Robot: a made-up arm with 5 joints. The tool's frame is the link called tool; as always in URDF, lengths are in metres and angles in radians.
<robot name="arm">
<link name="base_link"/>
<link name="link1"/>
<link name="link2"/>
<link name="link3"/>
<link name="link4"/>
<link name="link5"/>
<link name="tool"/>
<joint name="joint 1" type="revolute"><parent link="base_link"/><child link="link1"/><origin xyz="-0.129 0.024 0.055"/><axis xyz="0 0 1"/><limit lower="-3.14" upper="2.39"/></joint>
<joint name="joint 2" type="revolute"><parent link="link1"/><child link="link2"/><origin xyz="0.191 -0.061 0.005" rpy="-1.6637 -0.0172 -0.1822"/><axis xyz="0 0 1"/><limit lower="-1.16" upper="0.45"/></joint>
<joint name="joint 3" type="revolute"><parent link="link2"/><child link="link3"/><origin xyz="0.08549 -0.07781 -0.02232" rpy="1.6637 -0.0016 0.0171"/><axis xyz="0 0 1"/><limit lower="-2.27" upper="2.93"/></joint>
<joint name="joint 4" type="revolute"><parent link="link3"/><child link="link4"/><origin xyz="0.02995 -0.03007 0.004" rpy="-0.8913 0.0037 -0.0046"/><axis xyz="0 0 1"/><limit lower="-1.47" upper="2.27"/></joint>
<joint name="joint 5" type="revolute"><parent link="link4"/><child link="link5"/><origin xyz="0.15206 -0.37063 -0.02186" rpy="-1.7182 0.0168 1.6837"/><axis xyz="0 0 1"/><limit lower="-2.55" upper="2.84"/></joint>
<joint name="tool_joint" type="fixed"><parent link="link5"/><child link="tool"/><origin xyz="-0.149 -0.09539 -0.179" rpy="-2.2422 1.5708 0"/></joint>
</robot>
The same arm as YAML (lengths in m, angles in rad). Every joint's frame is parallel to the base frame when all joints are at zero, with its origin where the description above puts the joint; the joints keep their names.
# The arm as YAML. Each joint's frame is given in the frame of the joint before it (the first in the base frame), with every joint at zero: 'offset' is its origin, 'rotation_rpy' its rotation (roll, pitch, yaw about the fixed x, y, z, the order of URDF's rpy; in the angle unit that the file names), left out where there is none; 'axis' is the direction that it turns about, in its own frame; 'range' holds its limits. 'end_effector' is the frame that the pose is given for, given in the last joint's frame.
length_unit: m
angle_unit: rad
chain:
  - id: joint 1
    offset: [-0.129, 0.024, 0.055]
    axis: [0.0, 0.0, 1.0]
    range: [-3.14, 2.39]
  - id: joint 2
    offset: [0.191, -0.061, 0.005]
    axis: [0.182002, 0.978909, -0.092801]
    range: [-1.16, 0.45]
  - id: joint 3
    offset: [0.08, -0.03, 0.081]
    axis: [0.0, 0.0, 1.0]
    range: [-2.27, 2.93]
  - id: joint 4
    offset: [0.024, -0.035, 0.004]
    axis: [0.146704, 0.763919, 0.628416]
    range: [-1.47, 2.27]
  - id: joint 5
    offset: [0.104, -0.274, 0.274]
    axis: [-1.0, -0.0001, -0.0001]
    range: [-2.55, 2.84]
end_effector:
  offset: [0.179, -0.018, 0.176]
  rotation_rpy: [1.5708, -0.0001, 0.0001]

